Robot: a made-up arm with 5 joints.
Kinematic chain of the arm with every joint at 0, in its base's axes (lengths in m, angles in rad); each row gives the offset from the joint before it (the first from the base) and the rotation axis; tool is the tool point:
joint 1: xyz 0 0 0.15 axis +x
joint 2: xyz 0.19 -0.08 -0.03 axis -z
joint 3: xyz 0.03 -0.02 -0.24 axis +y
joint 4: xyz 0.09 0.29 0 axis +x
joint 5: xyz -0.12 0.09 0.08 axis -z
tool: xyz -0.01 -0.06 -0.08
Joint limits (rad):
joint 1: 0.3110..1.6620
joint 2: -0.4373..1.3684
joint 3: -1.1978..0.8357
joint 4: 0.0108..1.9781
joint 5: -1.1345..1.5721
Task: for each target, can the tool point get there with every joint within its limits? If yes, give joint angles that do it. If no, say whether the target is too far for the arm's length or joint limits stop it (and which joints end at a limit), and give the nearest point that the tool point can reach.
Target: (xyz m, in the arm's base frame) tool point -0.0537 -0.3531 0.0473
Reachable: no: joint limits stop it (at a limit: joint 1, joint 2, joint 4, joint 5) | nearest point 0.0265 0.1521 -0.0035 | short by 0.514 m
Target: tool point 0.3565 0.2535 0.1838
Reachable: yes | joints 1.1150 0.6344 0.5711 1.3515 0.2417
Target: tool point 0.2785 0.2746 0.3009
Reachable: yes | joints 1.4796 0.5075 -0.4196 1.6658 0.4655
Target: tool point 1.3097 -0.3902 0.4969
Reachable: no: too far | nearest point 0.5250 0.1713 0.2238 | short by 1.003 m
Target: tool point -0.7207 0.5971 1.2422
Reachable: no: too far | nearest point 0.0058 0.3133 0.4221 | short by 1.132 m
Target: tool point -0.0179 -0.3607 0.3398
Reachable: no: joint limits stop it (at a limit: joint 1, joint 2, joint 5) | nearest point 0.0768 0.1207 0.3487 | short by 0.491 m
